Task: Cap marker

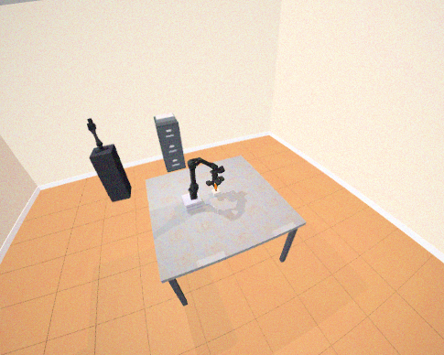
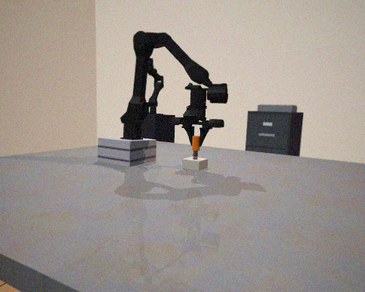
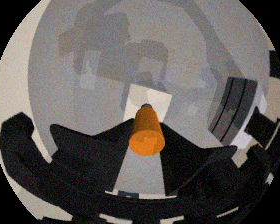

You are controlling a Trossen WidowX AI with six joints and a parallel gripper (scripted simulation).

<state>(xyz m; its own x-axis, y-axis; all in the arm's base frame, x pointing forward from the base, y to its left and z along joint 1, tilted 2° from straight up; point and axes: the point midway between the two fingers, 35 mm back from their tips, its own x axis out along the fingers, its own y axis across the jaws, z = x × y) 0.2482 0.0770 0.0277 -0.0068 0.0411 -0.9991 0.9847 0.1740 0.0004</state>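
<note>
Right now my gripper tip is 70 mm above the white holder block. Round my gripper tip: orange cap (10 mm above).
</note>
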